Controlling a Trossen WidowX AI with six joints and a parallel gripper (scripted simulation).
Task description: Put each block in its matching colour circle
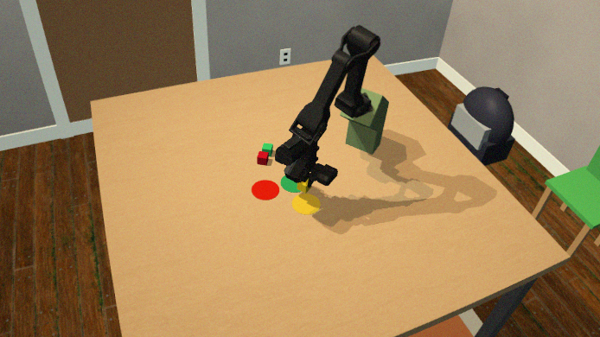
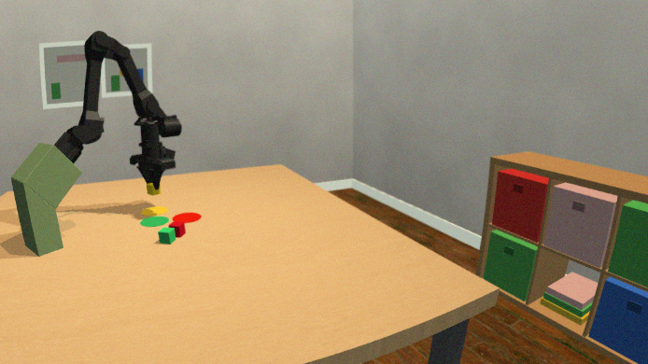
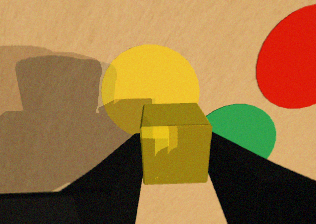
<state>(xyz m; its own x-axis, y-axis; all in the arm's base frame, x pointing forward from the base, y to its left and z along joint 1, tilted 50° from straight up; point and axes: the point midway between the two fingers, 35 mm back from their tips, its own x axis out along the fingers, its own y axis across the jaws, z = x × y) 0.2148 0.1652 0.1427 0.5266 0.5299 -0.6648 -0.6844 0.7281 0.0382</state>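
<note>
My hand is 110 mm above the yellow circle, 10 mm to the right of it and 10 mm past it. Round my hand: green circle (110 mm below, 90 mm to the right, 20 mm ahead); then red circle (120 mm ahead, 110 mm below, 50 mm to the right); then yellow block (30 mm below).
</note>
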